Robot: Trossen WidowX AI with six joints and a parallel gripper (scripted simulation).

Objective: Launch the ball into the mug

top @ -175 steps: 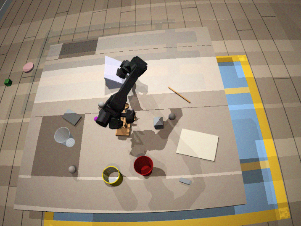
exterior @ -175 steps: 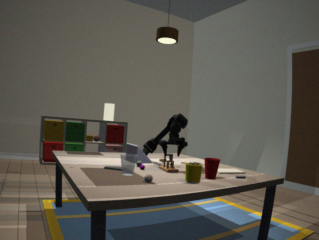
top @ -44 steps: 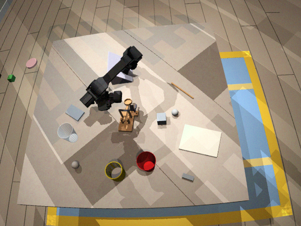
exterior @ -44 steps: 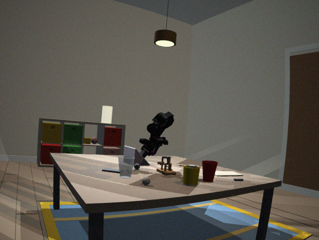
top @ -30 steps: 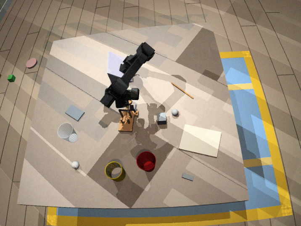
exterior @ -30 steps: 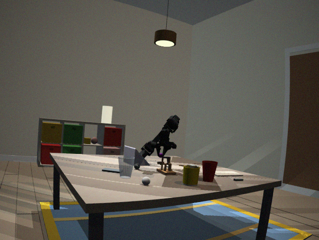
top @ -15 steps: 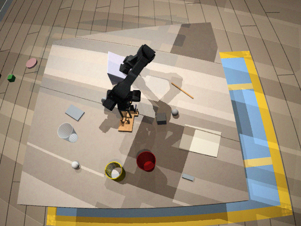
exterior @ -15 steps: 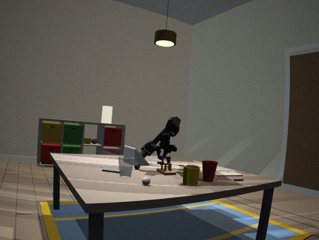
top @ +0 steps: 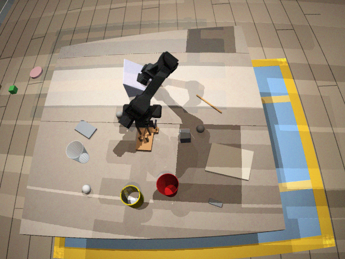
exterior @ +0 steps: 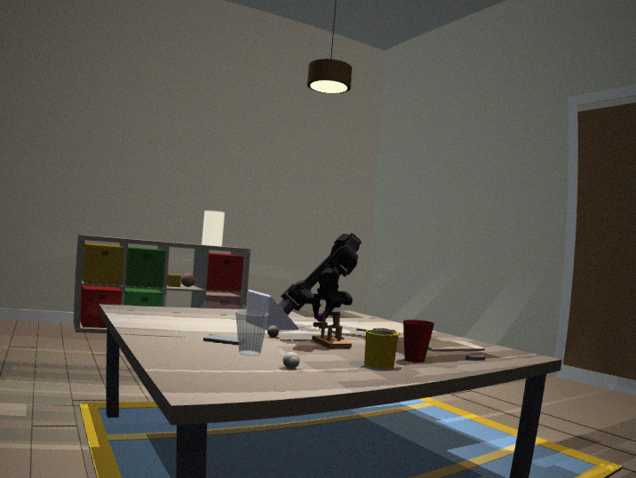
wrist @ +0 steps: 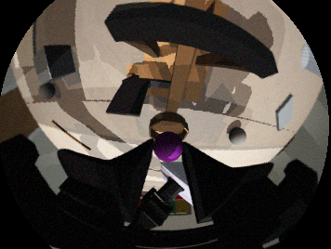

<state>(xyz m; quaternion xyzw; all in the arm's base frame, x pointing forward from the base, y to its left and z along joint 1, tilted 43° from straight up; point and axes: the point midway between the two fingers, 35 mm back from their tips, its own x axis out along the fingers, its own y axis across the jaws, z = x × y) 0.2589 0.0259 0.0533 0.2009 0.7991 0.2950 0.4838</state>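
The purple ball is 10 mm above my gripper tip. Also, from my gripper tip: wooden catapult 70 mm ahead, 20 mm to the left, 20 mm below; then stick 100 mm behind, 320 mm to the left, 70 mm below; then grey cube 100 mm ahead, 200 mm to the left, 50 mm below.
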